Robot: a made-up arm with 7 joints.
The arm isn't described. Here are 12 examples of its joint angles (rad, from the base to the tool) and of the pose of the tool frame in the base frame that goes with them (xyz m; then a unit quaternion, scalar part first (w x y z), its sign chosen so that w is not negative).
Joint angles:
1: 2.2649 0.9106 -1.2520 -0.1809 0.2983 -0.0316 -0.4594
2: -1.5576 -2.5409 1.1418 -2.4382 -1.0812 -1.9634 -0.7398
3: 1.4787 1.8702 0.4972 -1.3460 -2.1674 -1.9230 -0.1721
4: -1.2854 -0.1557 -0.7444 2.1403 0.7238 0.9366 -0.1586
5: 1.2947 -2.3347 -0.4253 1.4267 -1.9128 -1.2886 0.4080
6: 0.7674 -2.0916 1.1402 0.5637 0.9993 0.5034 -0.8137
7: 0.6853 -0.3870 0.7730 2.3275 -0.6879 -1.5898 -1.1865
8: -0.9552 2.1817 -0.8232 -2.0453 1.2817 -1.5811 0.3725
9: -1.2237 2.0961 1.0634 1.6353 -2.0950 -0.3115 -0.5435
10: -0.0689 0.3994 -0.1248 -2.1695 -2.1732 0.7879 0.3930
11: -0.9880 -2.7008 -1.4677 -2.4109 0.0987 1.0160 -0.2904
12: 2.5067 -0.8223 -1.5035 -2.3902 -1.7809 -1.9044 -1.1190
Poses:
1: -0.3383 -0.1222 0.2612 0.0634 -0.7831 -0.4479 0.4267
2: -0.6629 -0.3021 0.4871 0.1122 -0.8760 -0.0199 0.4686
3: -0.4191 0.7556 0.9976 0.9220 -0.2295 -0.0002 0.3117
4: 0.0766 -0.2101 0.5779 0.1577 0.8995 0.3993 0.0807
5: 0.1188 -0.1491 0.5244 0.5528 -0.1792 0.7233 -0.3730
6: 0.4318 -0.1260 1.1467 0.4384 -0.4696 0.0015 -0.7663
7: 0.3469 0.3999 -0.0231 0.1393 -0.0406 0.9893 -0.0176
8: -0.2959 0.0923 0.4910 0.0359 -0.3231 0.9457 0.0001
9: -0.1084 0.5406 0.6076 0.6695 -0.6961 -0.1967 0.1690
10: -0.0857 -0.0547 0.4577 0.1626 0.2452 -0.8934 0.3394
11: 0.0143 0.0943 1.2834 0.4781 -0.0463 -0.3962 -0.7825
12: 0.0890 0.4794 -0.0077 0.1387 -0.2341 -0.9591 0.0787
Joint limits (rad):
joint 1: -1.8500..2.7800
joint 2: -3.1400..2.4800
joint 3: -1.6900..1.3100
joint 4: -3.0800..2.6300
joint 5: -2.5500..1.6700
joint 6: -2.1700..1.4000
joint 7: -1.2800..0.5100
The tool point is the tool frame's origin. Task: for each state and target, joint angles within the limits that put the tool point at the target. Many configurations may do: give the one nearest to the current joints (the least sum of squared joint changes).
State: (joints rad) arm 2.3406 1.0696 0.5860 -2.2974 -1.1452 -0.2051 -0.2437
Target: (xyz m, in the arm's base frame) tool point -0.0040 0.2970 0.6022
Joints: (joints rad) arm 2.2345 1.2452 1.0840 -2.9997 -1.3031 0.2115 -0.0537
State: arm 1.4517 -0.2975 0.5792 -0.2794 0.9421 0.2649 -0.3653
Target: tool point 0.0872 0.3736 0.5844
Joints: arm 1.4209 -0.3390 0.4712 -0.2706 0.8660 0.4280 -0.2027
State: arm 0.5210 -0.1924 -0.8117 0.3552 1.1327 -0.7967 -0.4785
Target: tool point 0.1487 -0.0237 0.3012
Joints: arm 0.5356 -0.0412 -1.1410 0.3228 0.6921 -0.2525 -0.1321
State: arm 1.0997 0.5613 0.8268 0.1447 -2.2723 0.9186 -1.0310
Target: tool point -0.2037 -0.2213 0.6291
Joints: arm 0.8712 0.5990 0.9481 -0.0756 -2.2394 0.9652 -0.4254
